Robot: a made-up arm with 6 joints.
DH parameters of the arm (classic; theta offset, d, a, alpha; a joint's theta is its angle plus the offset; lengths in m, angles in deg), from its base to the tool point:
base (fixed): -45 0 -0.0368 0
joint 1: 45 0.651 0.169 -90
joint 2: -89.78 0 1.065 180
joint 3: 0.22 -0.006 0.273 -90
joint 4: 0 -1.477 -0.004 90
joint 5: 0 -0.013 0.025 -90
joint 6: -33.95 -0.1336 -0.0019 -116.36
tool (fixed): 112.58 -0.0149 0 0
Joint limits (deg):
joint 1: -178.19..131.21
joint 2: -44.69..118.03
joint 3: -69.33..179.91
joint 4: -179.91..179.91
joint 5: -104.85..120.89
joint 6: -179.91..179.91
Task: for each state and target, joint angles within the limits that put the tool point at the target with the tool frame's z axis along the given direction. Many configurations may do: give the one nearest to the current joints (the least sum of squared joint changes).
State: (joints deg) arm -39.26 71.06 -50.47 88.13 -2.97 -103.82
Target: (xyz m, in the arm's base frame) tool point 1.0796 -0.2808 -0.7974 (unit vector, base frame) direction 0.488 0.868 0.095
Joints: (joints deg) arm -19.58 82.30 -19.13 102.57 36.16 -79.50
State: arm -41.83 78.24 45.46 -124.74 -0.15 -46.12
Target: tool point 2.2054 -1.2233 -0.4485 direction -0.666 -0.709 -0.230
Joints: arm -27.91 102.47 60.74 -118.56 28.90 -46.55
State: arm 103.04 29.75 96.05 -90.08 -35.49 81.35
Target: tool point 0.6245 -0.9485 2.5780 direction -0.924 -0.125 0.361
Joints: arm 125.77 1.79 140.69 -49.86 -31.89 117.42
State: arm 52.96 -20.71 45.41 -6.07 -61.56 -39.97
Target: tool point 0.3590 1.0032 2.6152 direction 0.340 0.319 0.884
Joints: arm 66.56 -22.31 6.91 -16.78 -27.30 -56.99
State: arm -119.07 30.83 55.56 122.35 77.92 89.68
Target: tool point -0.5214 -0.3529 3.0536 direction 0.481 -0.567 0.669
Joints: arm -152.22 21.93 99.27 85.00 113.31 139.45
